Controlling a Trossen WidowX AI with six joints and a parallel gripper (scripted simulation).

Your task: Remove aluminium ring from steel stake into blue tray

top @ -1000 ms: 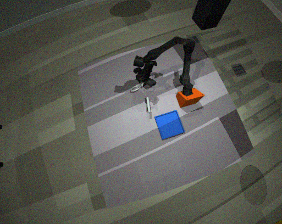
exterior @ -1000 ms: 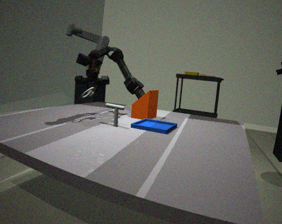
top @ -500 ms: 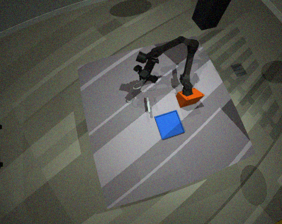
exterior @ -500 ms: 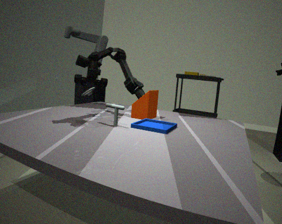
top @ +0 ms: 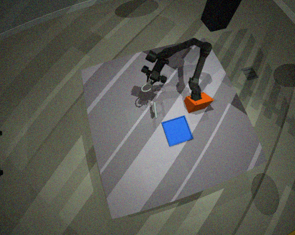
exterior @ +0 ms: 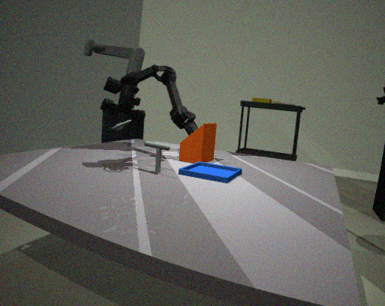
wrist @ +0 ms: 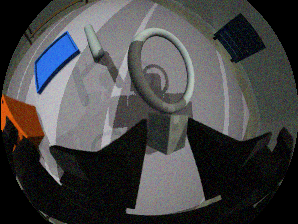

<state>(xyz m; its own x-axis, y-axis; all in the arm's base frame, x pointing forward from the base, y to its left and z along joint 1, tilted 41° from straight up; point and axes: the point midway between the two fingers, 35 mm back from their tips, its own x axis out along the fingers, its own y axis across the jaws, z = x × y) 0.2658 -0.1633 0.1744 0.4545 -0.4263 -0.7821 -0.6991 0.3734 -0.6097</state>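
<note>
The aluminium ring is 30 mm ahead of my gripper tip, 30 mm to the left of it and 10 mm above it. Also, from my gripper tip: blue tray 80 mm behind, 380 mm to the left, 140 mm below.
</note>
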